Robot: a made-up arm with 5 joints. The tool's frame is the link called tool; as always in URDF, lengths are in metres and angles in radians.
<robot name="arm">
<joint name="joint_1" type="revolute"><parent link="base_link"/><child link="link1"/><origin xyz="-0.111 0.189 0.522"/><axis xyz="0 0 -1"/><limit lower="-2.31" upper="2.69" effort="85" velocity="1"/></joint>
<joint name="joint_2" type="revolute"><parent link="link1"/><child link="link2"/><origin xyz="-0.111 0.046 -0.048"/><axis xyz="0 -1 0"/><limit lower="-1.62" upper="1.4" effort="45" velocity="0.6"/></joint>
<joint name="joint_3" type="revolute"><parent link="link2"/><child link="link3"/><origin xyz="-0.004 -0.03 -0.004"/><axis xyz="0 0 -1"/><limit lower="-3.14" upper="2.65" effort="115" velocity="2"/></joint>
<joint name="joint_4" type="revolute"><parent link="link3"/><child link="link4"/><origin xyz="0.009 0.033 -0.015"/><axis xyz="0.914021 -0.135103 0.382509"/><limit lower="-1.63" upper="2.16" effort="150" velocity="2.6"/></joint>
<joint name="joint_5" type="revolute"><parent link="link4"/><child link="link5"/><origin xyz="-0.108 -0.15 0.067"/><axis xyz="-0.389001 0.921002 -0.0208"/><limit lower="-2.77" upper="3.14" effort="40" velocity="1.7"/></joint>
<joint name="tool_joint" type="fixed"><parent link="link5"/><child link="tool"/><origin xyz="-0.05 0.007 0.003" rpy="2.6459 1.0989 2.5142"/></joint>
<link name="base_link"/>
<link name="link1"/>
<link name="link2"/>
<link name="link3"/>
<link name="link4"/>
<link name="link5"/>
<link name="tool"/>
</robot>
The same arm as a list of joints. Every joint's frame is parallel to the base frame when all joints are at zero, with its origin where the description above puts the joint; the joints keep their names.
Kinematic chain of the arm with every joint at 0, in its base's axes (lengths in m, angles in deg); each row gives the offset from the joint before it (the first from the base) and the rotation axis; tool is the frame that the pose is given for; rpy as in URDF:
joint_1: xyz -0.1110 0.1890 0.5220 axis -z
joint_2: xyz -0.1110 0.0460 -0.0480 axis -y
joint_3: xyz -0.0040 -0.0300 -0.0040 axis -z
joint_4: xyz 0.0090 0.0330 -0.0150 axis 0.914021 -0.135103 0.382509
joint_5: xyz -0.1080 -0.1500 0.0670 axis -0.389001 0.921002 -0.0208
tool: xyz -0.0500 0.0070 0.0030 rpy 151.60 62.96 144.05
Joint limits (deg, base to tool): -132.35..154.13 -92.82..80.21 -179.91..151.83 -93.39..123.76 -158.71..179.91

